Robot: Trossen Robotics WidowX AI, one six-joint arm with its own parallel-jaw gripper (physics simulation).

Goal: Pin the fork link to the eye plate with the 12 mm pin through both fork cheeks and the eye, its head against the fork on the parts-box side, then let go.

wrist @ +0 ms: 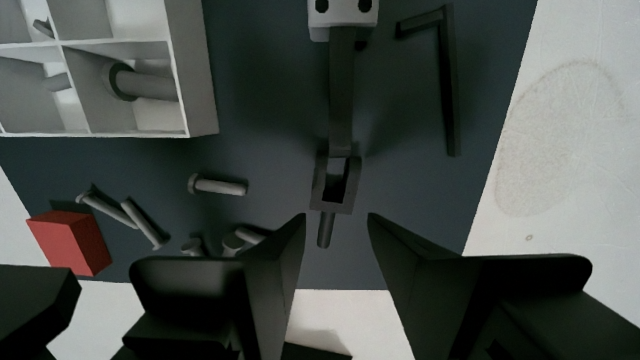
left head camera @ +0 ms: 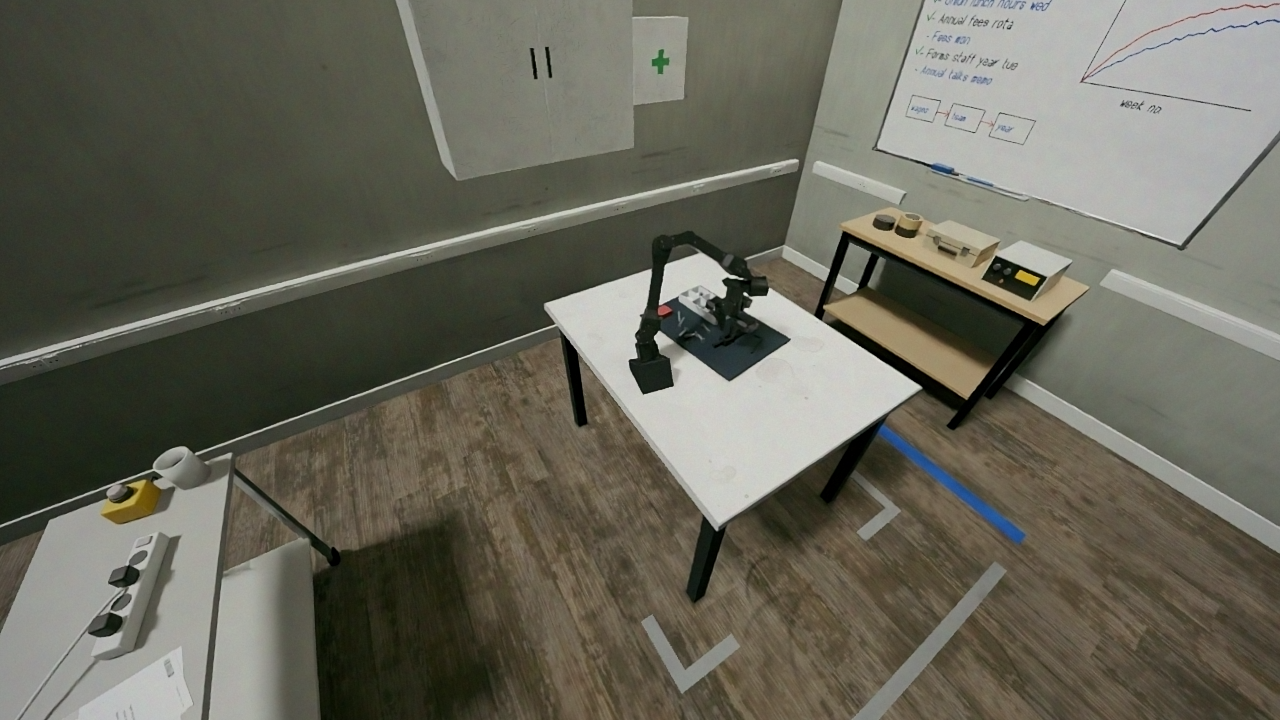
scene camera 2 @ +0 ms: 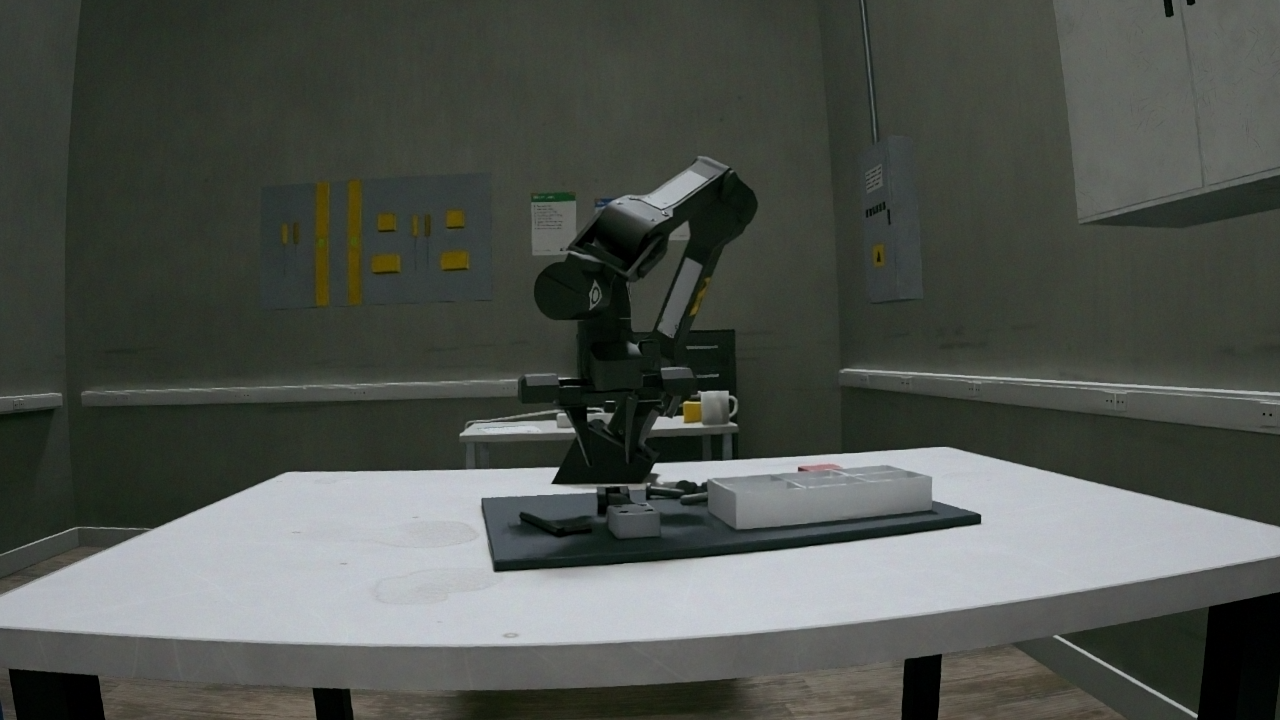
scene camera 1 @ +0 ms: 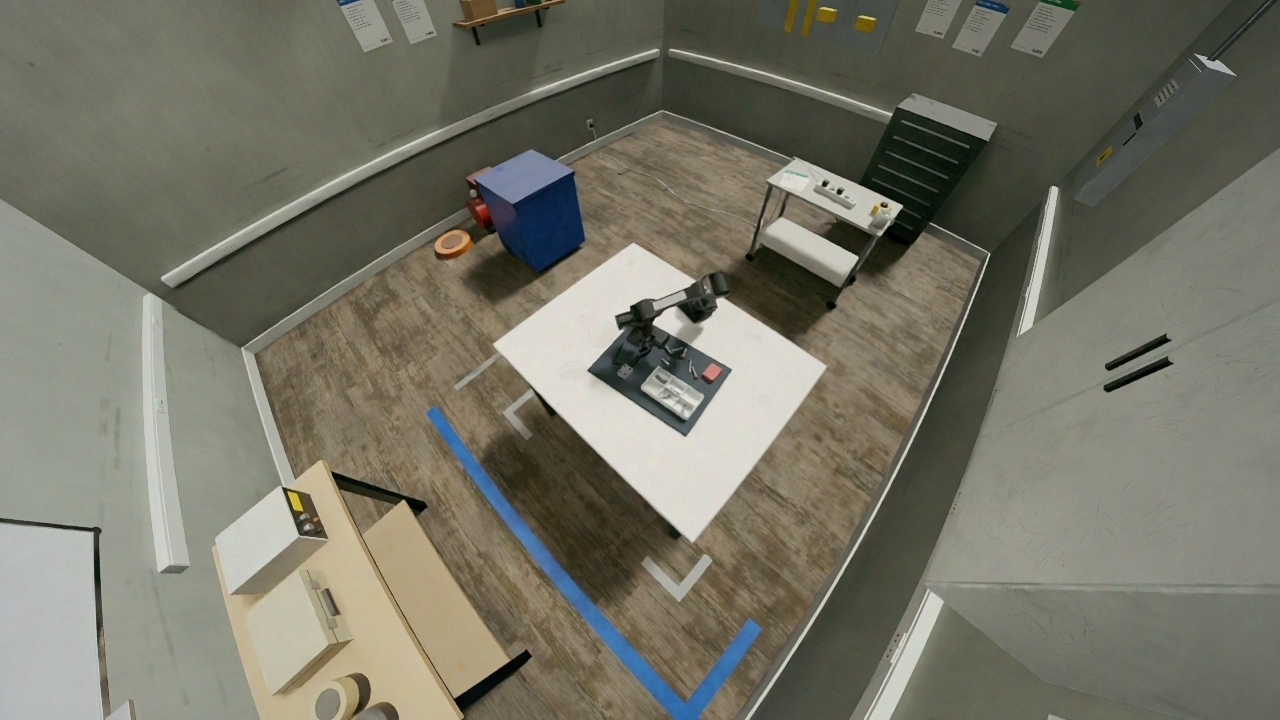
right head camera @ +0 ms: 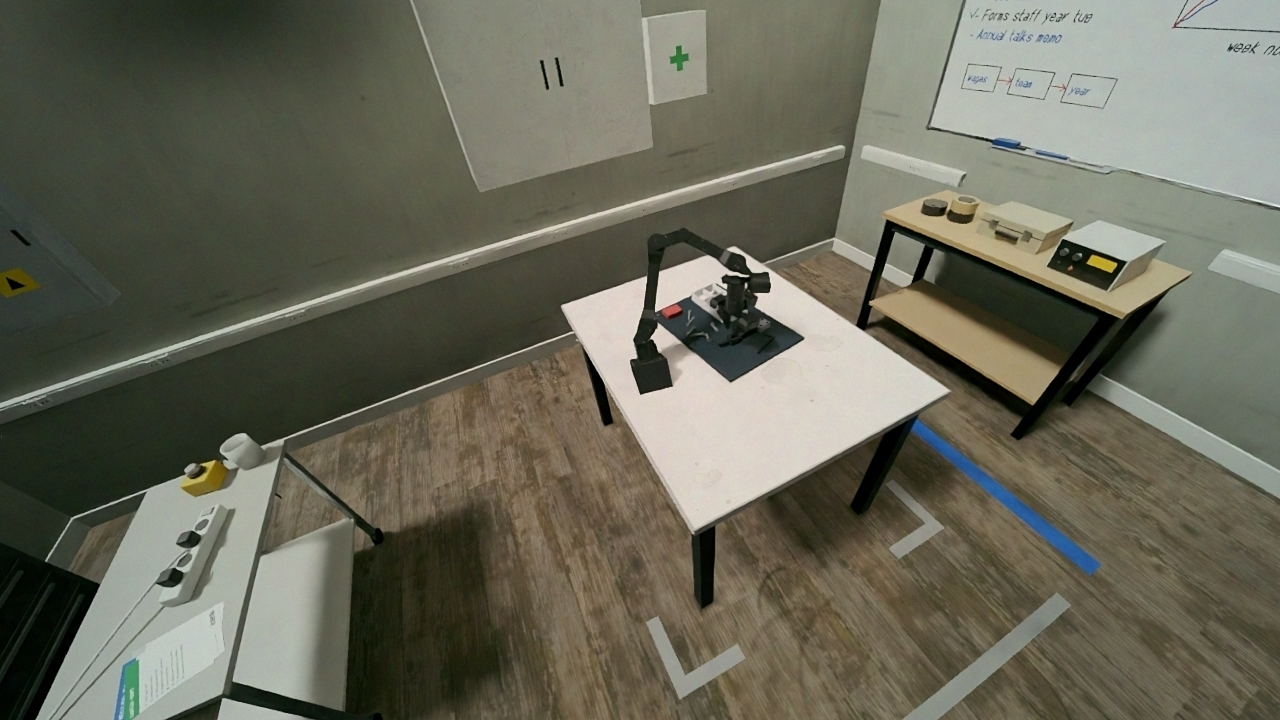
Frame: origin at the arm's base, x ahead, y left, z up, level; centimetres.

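Where they show: gripper, fingertip midpoint: (wrist: 336, 219) (left head camera: 726, 333) (scene camera 2: 609, 465) (scene camera 1: 646, 343) (right head camera: 732, 332); arm's base at its link origin: (left head camera: 648, 359) (scene camera 2: 623, 439) (scene camera 1: 700, 304) (right head camera: 647, 359).
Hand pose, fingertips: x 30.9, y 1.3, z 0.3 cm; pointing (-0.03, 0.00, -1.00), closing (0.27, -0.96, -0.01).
Observation:
Each offset is from my fingertips to the top centre of the thing. "pt": to the spot under its first point. Level surfaces: height alone.
The eye plate's dark bar (wrist: 341, 90) runs from a light grey block {dy +3.4, dx +13.2, dz -2.5 cm} (wrist: 342, 14) (scene camera 2: 633, 522) to the dark fork link {dy +0.1, dx -0.8, dz -2.5 cm} (wrist: 354, 182). Its end lies at the mouth between the cheeks; how far in is unclear. No pin shows through the cheeks. The fork's round stem {pt dy -0.3, dx -3.2, dz -3.1 cm} (wrist: 326, 231) points toward my gripper. Loose grey headed pins lie on the mat, one {dy +9.6, dx -2.2, dz -3.1 cm} (wrist: 220, 187) between box and fork, others {dy +20.2, dx -8.0, dz -3.5 cm} (wrist: 107, 210) {dy +17.1, dx -8.5, dz -3.5 cm} (wrist: 145, 225) further left; which is 12 mm I cannot tell. My gripper (wrist: 336, 219) (scene camera 2: 610, 462) is open and empty above the fork's stem end, fingertips either side.
The white parts box {dy +21.9, dx +5.0, dz -1.4 cm} (wrist: 202, 75) (scene camera 2: 814, 507) stands left of the fork in the wrist view, holding a thick pin {dy +14.6, dx +4.6, dz -2.1 cm} (wrist: 150, 86). A red block {dy +24.9, dx -13.1, dz -2.9 cm} (wrist: 70, 243) (scene camera 1: 711, 372) lies at the mat's edge. A black L-shaped bar {dy -4.8, dx +9.4, dz -4.0 cm} (wrist: 448, 90) (scene camera 2: 554, 526) lies on the right of the dark mat {dz -4.9 cm} (wrist: 410, 200).

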